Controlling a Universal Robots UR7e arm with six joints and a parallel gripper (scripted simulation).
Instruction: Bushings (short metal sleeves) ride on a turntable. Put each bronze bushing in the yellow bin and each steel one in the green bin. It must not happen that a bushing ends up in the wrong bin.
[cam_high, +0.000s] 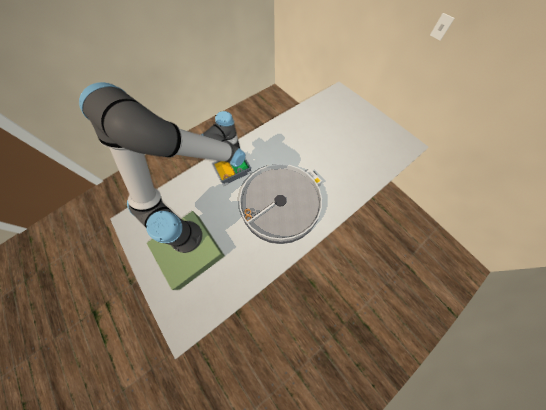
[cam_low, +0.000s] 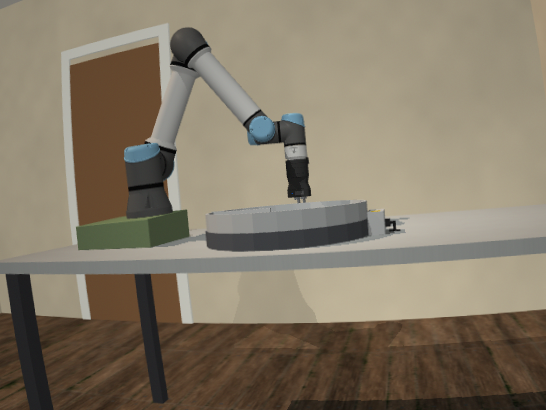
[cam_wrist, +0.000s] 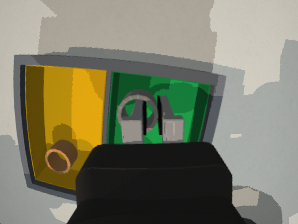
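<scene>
My gripper is now 40 mm past the yellow bin, 30 mm to the left of it and 30 mm above it. Round my hand: grey turntable 80 mm ahead, 370 mm to the right.
</scene>
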